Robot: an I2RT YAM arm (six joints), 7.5 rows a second.
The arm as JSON. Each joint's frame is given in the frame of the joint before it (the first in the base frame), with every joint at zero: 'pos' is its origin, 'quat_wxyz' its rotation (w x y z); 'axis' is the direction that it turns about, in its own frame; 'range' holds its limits. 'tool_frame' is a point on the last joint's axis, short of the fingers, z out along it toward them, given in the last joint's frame.
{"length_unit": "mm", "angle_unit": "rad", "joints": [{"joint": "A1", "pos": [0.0, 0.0, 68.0], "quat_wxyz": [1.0, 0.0, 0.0, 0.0], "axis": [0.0, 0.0, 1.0], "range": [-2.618, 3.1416]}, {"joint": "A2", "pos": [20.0, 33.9, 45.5], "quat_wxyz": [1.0, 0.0, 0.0, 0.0], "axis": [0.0, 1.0, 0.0], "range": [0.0, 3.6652]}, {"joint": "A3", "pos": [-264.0, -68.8, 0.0], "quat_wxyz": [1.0, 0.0, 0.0, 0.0], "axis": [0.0, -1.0, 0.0], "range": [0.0, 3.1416]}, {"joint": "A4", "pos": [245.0, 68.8, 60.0], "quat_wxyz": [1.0, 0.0, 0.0, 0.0], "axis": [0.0, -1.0, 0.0], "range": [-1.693, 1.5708]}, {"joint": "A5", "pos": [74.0, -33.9, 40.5], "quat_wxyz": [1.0, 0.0, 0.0, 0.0], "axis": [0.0, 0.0, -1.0], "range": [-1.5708, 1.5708]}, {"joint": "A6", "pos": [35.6, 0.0, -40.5], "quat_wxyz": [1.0, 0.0, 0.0, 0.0], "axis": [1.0, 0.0, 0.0], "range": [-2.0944, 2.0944]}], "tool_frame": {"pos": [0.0, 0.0, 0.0], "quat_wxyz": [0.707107, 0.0, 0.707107, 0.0]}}
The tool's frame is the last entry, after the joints.
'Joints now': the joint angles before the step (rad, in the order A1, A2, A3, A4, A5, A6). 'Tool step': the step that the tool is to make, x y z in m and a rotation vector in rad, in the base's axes. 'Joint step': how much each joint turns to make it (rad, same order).
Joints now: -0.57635 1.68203 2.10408 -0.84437 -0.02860 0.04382
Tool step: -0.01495 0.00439 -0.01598 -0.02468 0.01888 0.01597
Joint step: -0.01506 -0.10269 -0.18673 0.08041 -0.01552 -0.04105
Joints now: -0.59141 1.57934 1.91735 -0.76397 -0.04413 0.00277
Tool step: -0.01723 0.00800 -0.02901 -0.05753 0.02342 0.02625
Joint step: -0.01040 -0.13281 -0.26015 0.13688 -0.00861 -0.07051
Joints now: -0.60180 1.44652 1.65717 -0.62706 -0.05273 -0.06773
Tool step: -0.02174 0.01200 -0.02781 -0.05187 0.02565 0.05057
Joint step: -0.01260 -0.13137 -0.22460 0.09635 -0.03476 -0.07802
